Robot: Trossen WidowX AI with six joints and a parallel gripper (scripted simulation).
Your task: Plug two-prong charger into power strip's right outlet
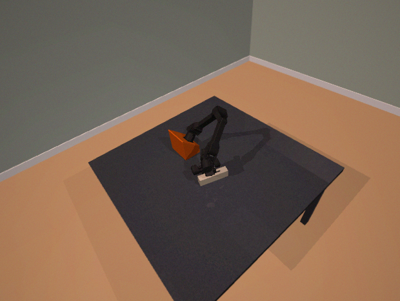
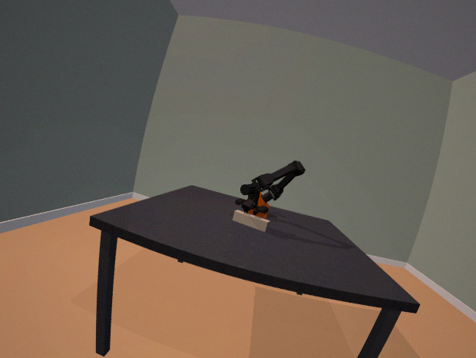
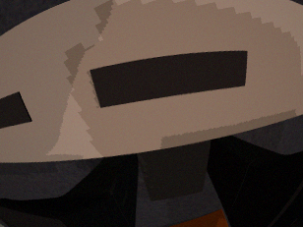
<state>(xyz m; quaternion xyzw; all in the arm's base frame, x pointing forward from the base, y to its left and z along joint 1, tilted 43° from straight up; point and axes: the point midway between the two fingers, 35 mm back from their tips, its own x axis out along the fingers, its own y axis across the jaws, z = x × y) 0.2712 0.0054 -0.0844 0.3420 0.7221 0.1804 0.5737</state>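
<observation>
Right now my gripper tip is 20 mm short of the dark charger, 10 mm to the left of it and 10 mm below it.
</observation>
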